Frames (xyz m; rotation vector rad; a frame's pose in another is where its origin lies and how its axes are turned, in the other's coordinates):
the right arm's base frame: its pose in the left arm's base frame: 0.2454 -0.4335 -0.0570 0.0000 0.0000 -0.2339
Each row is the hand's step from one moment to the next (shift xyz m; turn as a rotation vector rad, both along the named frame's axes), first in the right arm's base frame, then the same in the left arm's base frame.
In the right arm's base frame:
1: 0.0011 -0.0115 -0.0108 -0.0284 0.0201 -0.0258
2: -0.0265 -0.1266 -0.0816 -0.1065 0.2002 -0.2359
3: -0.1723 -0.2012 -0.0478 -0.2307 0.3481 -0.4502
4: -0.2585 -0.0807 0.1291 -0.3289 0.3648 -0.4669
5: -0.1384 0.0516 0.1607 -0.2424 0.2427 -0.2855
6: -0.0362 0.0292 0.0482 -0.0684 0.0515 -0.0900
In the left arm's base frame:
1: -0.0016 -0.0114 -0.0108 -0.0230 0.0261 -0.0258
2: -0.0551 -0.1170 -0.0816 -0.0572 0.2194 -0.2359
3: -0.2142 -0.1558 -0.0478 -0.1437 0.3921 -0.4502
4: -0.2702 -0.0186 0.1291 -0.2354 0.4311 -0.4669
5: -0.1227 0.0823 0.1607 -0.1795 0.2923 -0.2855
6: -0.0284 0.0368 0.0482 -0.0546 0.0660 -0.0900

